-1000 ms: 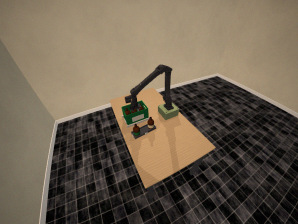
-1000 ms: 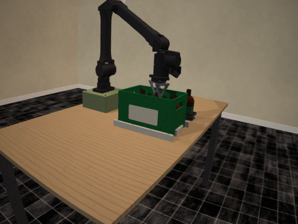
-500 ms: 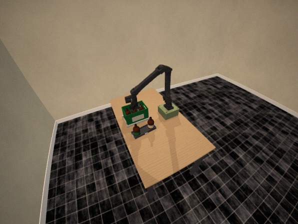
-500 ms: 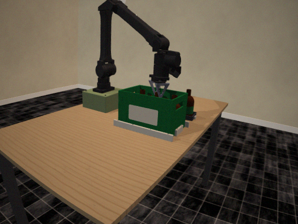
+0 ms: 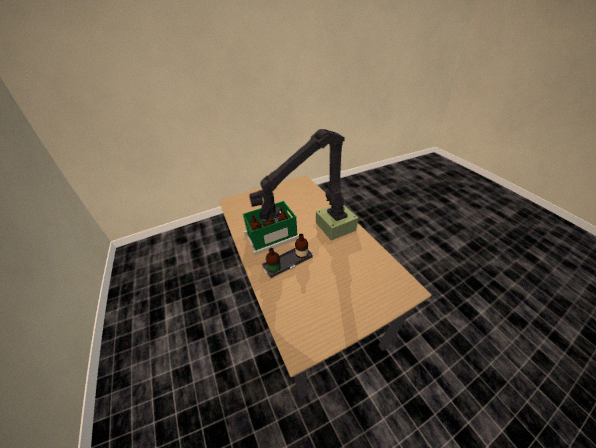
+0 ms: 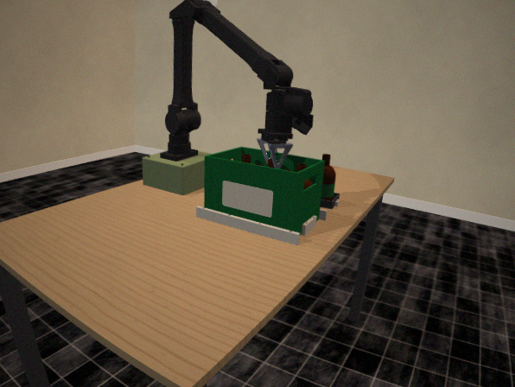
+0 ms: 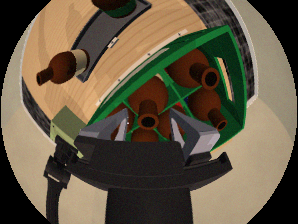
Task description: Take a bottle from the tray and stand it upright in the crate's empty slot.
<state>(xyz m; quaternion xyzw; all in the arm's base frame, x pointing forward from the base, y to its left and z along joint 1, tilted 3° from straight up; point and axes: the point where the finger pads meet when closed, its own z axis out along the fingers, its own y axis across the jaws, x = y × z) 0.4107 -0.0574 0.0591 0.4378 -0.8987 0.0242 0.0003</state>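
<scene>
My hand is 7 cm above the brown bottle. Round my hand: green crate: 4 cm to the right, 7 cm below; dark tray: 1 cm behind, 19 cm to the left, 14 cm below.
</scene>
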